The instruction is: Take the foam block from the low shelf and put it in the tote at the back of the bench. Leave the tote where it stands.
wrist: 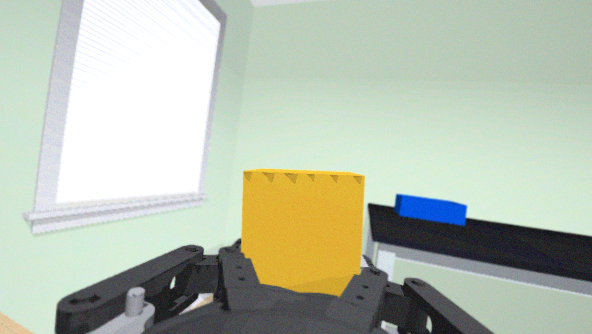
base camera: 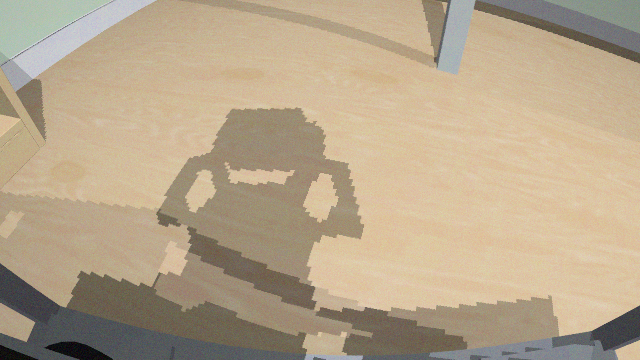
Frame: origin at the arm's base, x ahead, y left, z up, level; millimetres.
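Seen in the pictures: gripper, fingertip midpoint: (wrist: 302, 252).
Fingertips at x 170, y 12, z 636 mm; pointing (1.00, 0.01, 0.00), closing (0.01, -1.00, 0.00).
Pixels of each thing's top centre, then the offset from my fingertips to it. "pt": a spot on its surface instead. Level surfaces: height alone.
- yellow foam block, middle of its top: (wrist: 311, 166) 23 mm back, 1 mm left, 60 mm up
- blue tote, middle of its top: (wrist: 428, 198) 1121 mm ahead, 641 mm right, 19 mm down
- dark bench top, its level: 119 mm down
- light grey bench leg, surface spot: (base camera: 455, 37) pt 597 mm ahead, 271 mm right, 940 mm down
- wooden floor, its level: 1033 mm down
- window, surface spot: (wrist: 135, 105) pt 831 mm ahead, 865 mm left, 259 mm up
The yellow foam block (wrist: 303, 227) is held between the fingers of my gripper (wrist: 302, 252) in the wrist view. The gripper is shut on it, and the block stands out beyond the fingertips. A blue tote (wrist: 431, 210) stands on the dark bench top (wrist: 520, 245) at the right of the wrist view, well beyond the gripper. The inside of the tote does not show. The block and the gripper do not show in the base camera view, where the arm's shadow falls on the floor.
A light grey bench leg (base camera: 455, 37) stands on the wooden floor (base camera: 475, 175) at the upper right of the base camera view. The corner of a wooden shelf unit (base camera: 25, 150) shows at the left edge. A window (wrist: 135, 105) is in the wall at the left of the wrist view.
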